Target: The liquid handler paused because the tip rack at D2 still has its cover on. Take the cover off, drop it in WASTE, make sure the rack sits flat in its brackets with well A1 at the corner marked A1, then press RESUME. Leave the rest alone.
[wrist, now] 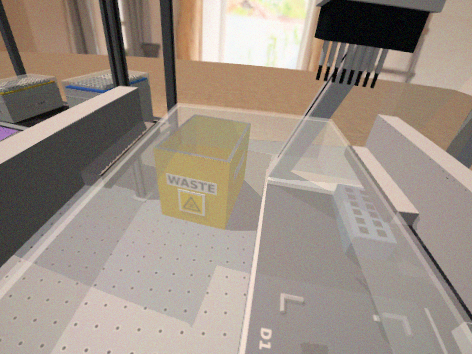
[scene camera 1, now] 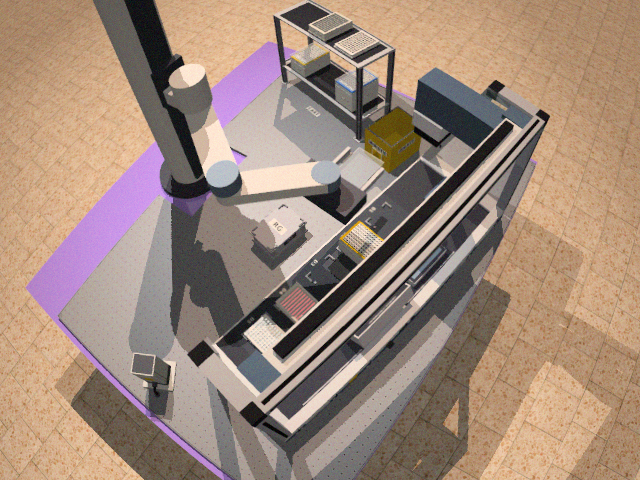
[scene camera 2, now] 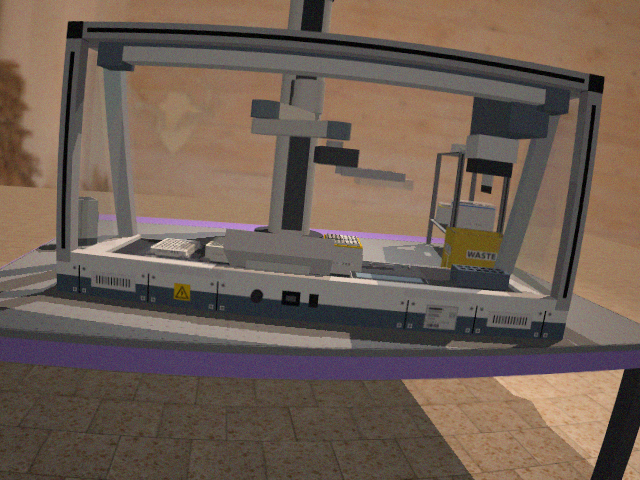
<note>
In view: the gripper [scene camera 1: 365,159] and a pipette head [wrist: 395,32].
</note>
